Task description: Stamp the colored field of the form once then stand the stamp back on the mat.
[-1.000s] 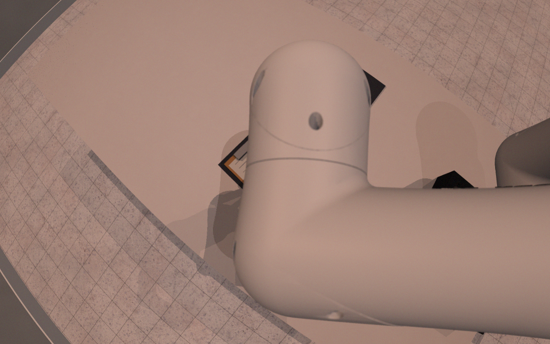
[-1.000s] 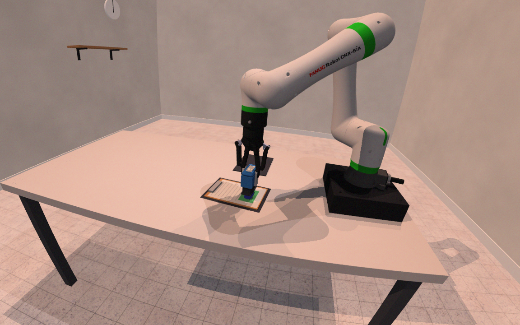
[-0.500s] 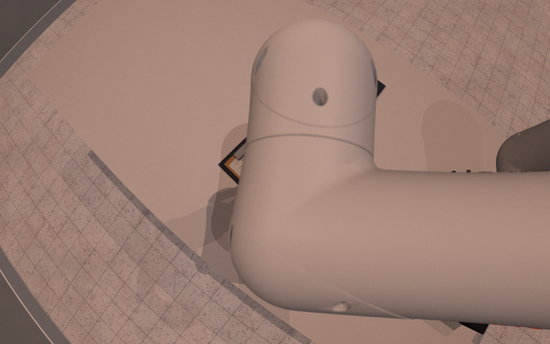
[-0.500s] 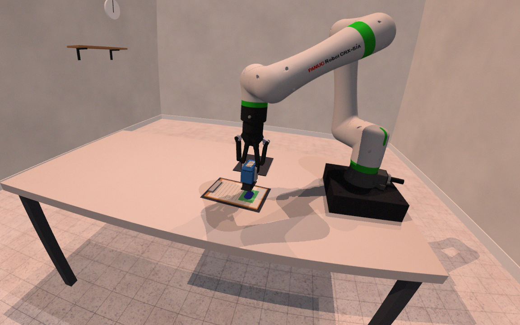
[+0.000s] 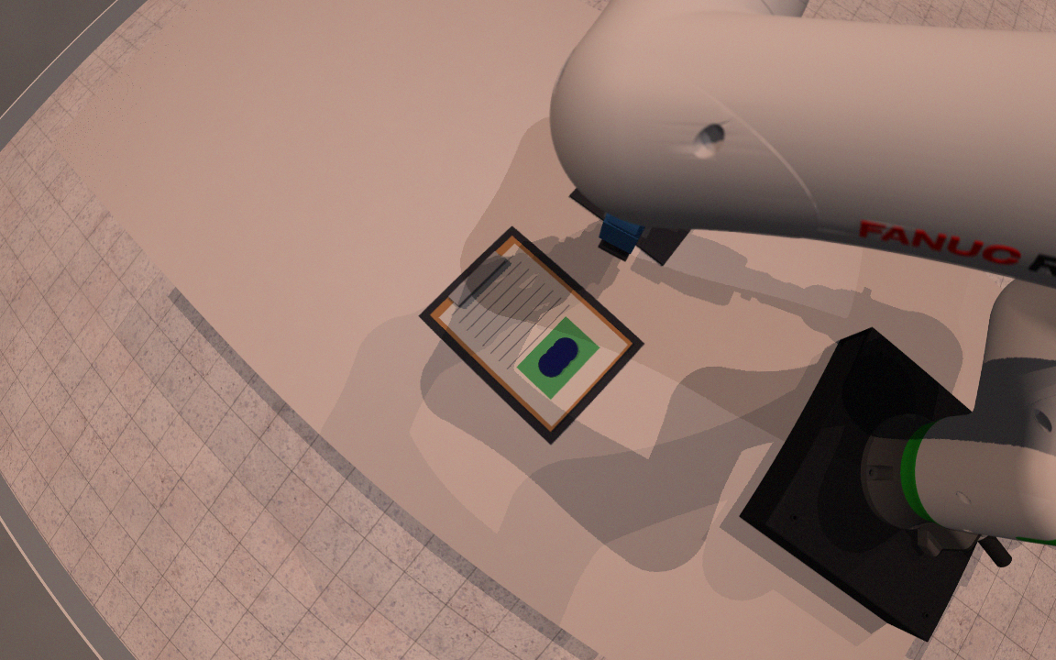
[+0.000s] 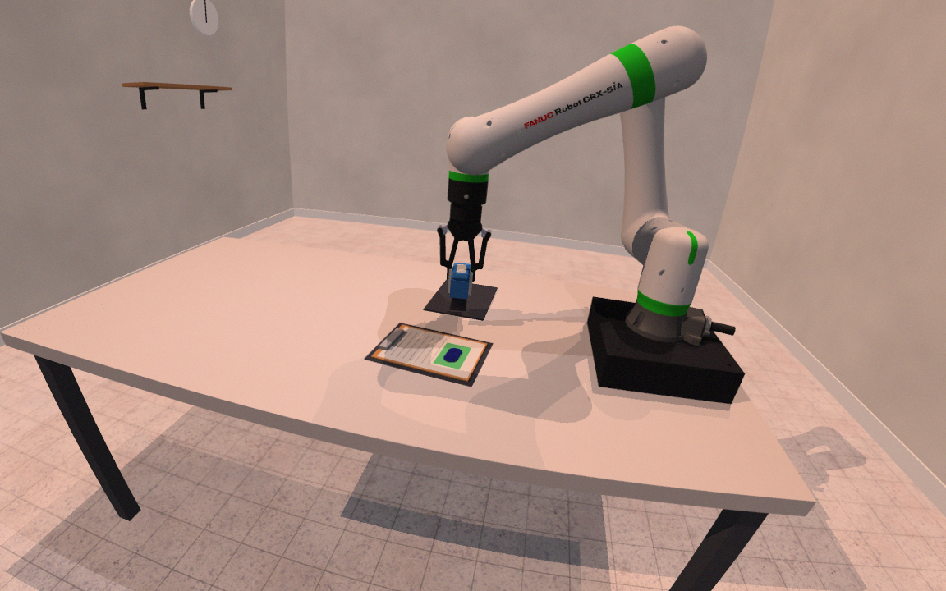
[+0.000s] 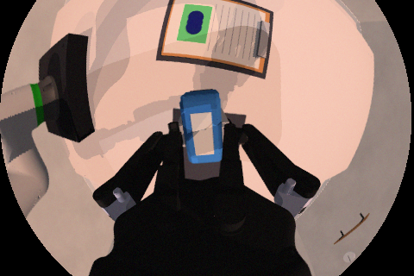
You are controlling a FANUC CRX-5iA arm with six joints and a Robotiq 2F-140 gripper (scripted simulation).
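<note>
The mat is 4 cm ahead of my hand, 12 cm to the right of it and 11 cm below it. The rest, counted from my hand: form 1 cm ahead, 18 cm to the left, 11 cm below; then stamp 2 cm below.
</note>
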